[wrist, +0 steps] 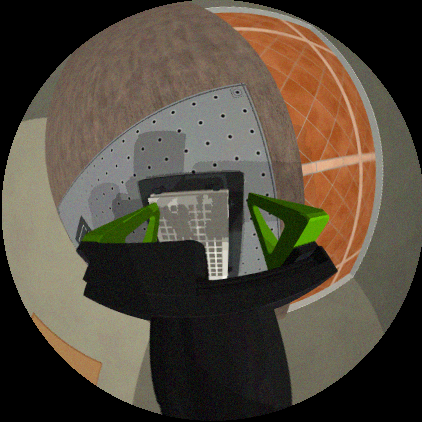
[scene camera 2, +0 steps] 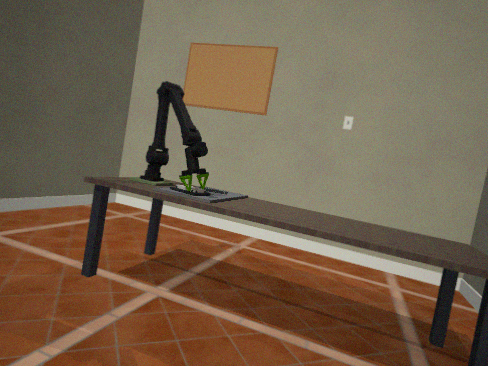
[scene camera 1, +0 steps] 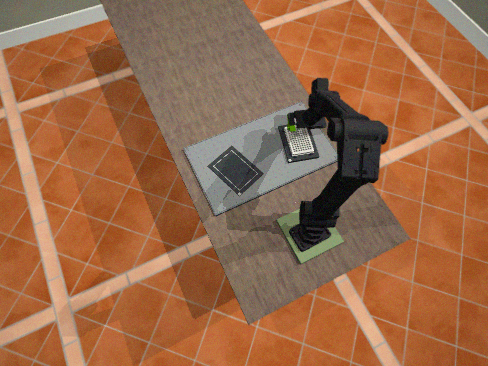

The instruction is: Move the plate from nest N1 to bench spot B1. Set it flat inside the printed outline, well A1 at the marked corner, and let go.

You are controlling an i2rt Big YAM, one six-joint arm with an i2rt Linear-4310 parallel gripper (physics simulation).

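Pixels of known places: gripper, fingertip midpoint: (wrist: 202, 202) (scene camera 2: 196, 190) (scene camera 1: 299, 127); arm's base, origin of the base link: (scene camera 2: 151, 179) (scene camera 1: 309, 233).
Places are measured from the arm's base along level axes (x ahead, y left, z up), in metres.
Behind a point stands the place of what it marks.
Note:
The white plate (scene camera 1: 301, 143) @(z 0.019, x 0.307, y -0.159 m) (wrist: 215, 245) @(z 0.022, x 0.322, y -0.188 m) with a grid of wells lies in the dark nest N1 (scene camera 1: 304, 159) @(z 0.005, x 0.249, y -0.138 m) (wrist: 236, 215) @(z 0.008, x 0.344, y -0.221 m). My gripper (scene camera 1: 292, 127) @(z 0.017, x 0.374, y -0.192 m) (scene camera 2: 195, 188) @(z 0.017, x 0.374, y -0.192 m) (wrist: 202, 202) @(z 0.017, x 0.374, y -0.192 m) is open, its green fingers low at the plate, one on either side of it in the wrist view. Nothing is held. The palm hides part of the plate in the wrist view. Bench spot B1 (scene camera 1: 235, 170) @(z -0.002, x 0.332, y 0.111 m) is a dark rectangle with a thin pale outline (scene camera 1: 244, 162) @(z -0.002, x 0.346, y 0.066 m), turned relative to the nest; a small pale mark shows at its corner nearest the arm's base. Part of B1 shows at the left of the wrist view.
The grey perforated board (scene camera 1: 200, 154) @(z -0.004, x 0.454, y 0.197 m) (wrist: 207, 115) @(z -0.004, x 0.459, y -0.227 m) carries the nest and B1 on the long brown table (scene camera 1: 190, 75) @(z -0.017, x 0.832, y 0.068 m) (scene camera 2: 320, 225) @(z -0.017, x 0.972, y -0.208 m). The arm's base stands on a green pad (scene camera 1: 302, 256) @(z 0.002, x -0.055, y 0.063 m). The board's edge lies near the table's edge beyond the nest.

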